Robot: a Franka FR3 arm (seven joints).
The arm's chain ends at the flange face. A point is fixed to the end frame.
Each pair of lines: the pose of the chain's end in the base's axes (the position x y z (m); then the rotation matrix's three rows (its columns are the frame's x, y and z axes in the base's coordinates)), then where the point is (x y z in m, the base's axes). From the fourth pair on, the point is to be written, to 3 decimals.
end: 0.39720 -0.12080 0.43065; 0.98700 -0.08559 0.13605; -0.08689 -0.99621 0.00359; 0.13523 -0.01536 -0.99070
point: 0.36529 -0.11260 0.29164
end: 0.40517 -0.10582 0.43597; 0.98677 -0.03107 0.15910; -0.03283 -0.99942 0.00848; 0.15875 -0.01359 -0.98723
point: 0.37617 -0.09972 0.29622
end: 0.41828 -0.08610 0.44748; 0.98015 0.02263 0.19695; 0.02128 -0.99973 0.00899; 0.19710 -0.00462 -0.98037
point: 0.39449 -0.08269 0.30666
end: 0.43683 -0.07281 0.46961; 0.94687 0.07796 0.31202; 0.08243 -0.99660 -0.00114; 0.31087 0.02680 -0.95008
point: 0.430 -0.074 0.327
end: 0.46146 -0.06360 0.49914; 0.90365 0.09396 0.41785; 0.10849 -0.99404 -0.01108; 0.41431 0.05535 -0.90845
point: 0.471 -0.067 0.357
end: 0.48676 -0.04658 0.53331; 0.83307 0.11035 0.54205; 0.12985 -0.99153 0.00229; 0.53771 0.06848 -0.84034
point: 0.516 -0.050 0.394
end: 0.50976 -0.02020 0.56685; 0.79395 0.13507 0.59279; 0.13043 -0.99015 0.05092; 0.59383 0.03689 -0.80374
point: 0.548 -0.017 0.429
